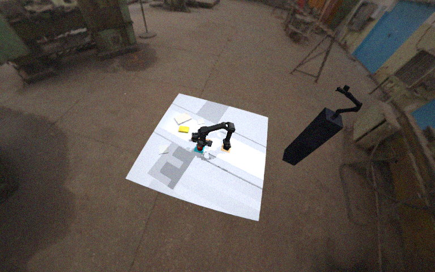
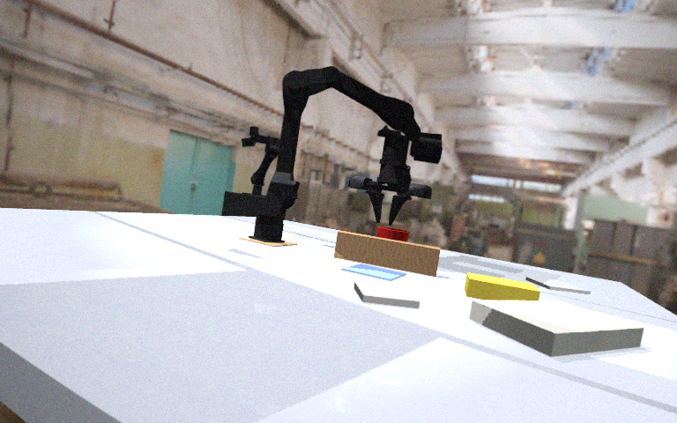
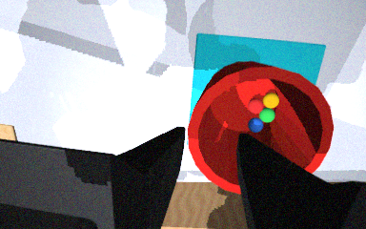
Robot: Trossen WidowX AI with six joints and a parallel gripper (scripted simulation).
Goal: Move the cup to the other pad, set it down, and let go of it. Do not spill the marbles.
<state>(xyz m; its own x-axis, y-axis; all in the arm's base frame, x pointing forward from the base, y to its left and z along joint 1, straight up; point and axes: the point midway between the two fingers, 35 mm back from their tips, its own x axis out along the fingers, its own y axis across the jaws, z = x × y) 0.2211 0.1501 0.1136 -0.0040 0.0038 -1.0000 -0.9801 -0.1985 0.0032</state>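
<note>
Right now the red cup is 30 mm ahead of my gripper tip and 40 mm below it. Also, from my gripper tip: green marble (40 mm ahead, 70 mm below); cyan pad (30 mm ahead, 90 mm below); blue marble (40 mm ahead, 10 mm to the right, 70 mm below).
</note>
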